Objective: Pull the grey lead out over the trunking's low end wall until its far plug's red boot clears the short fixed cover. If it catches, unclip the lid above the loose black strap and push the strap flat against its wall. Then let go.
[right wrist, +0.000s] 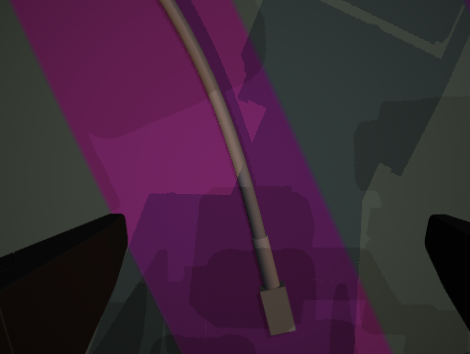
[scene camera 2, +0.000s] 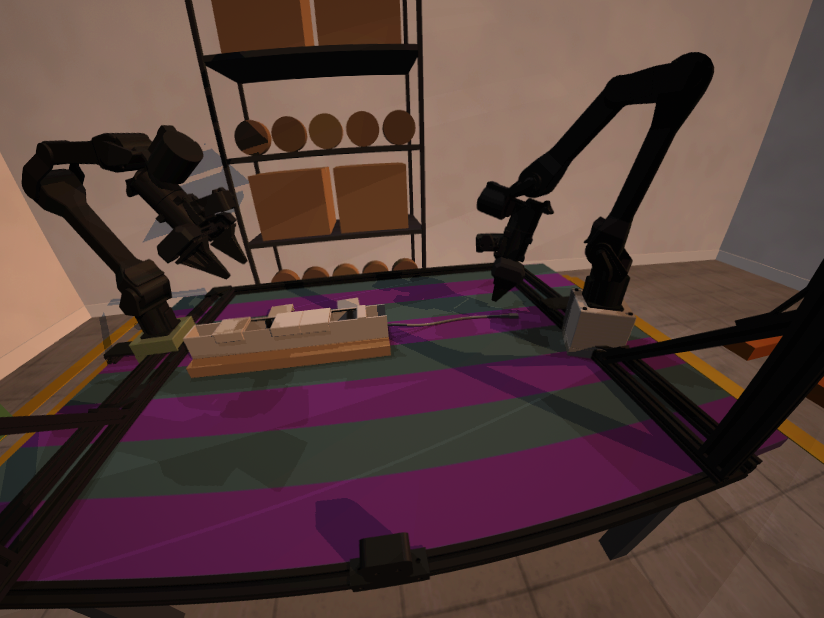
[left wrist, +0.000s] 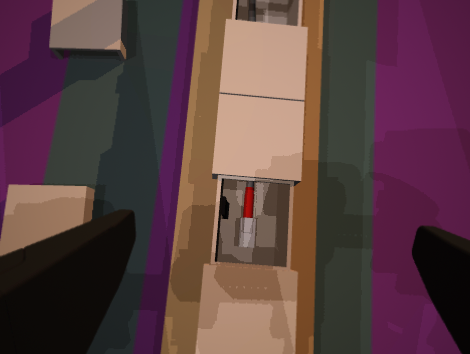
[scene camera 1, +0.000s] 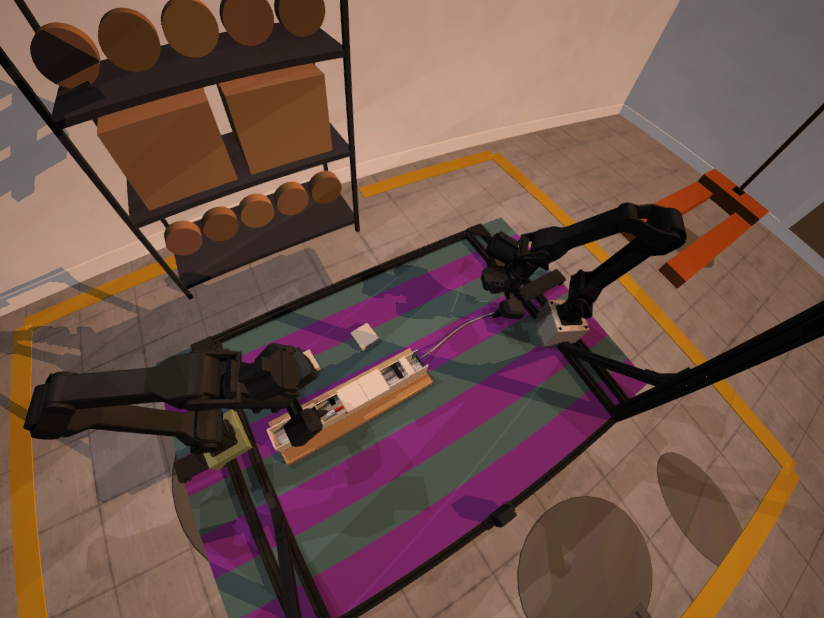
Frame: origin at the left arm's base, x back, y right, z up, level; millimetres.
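Seen in the pictures: left gripper, between the fingertips: [scene camera 2: 237,269] [left wrist: 273,231] [scene camera 1: 316,393]; right gripper, between the fingertips: [right wrist: 275,229] [scene camera 2: 494,292] [scene camera 1: 489,303]; left arm's base, origin of its link: [scene camera 2: 161,329] [scene camera 1: 220,437]; right arm's base, origin of its link: [scene camera 2: 601,301] [scene camera 1: 568,315].
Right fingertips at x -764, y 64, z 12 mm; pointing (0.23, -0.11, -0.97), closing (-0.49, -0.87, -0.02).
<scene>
Offsets run from my right fingertips to a thing's top centre. "pt": to the spot under its first point.
The cream trunking [scene camera 1: 380,392] [scene camera 2: 287,336] lies on a wooden base. In the left wrist view one bay is open. In it lie the red boot @(dy +16, dx +495, dz -29 mm) [left wrist: 248,203] and its grey plug @(dy +16, dx +510, dz -24 mm) [left wrist: 247,232], just short of a closed cover @(dy +19, dx +454, dz +14 mm) [left wrist: 259,138]. The black strap @(pt dy -3, dx +500, dz +5 mm) [left wrist: 224,207] sits against the bay's wall. The grey lead @(pt dy +0, dx +119, dz -60 mm) [scene camera 1: 455,334] [scene camera 2: 453,320] [right wrist: 226,123] runs out of the far end across the table to its free plug @(dy +21, dx -47, dz -55 mm) [right wrist: 277,310]. My left gripper [scene camera 1: 302,426] [scene camera 2: 222,260] is open and empty, raised above the open bay. My right gripper [scene camera 1: 510,307] [scene camera 2: 502,285] is open and empty above the free plug.
Two loose lids @(dy -124, dx +336, dz -45 mm) [scene camera 1: 364,335] @(dy -139, dx +509, dz -45 mm) [scene camera 1: 309,358] [left wrist: 89,28] lie on the table behind the trunking. A shelf rack [scene camera 1: 350,123] [scene camera 2: 421,123] with boxes stands behind the table. Round stools [scene camera 1: 587,552] stand in front, and an orange bench [scene camera 1: 692,196] at the right.
</scene>
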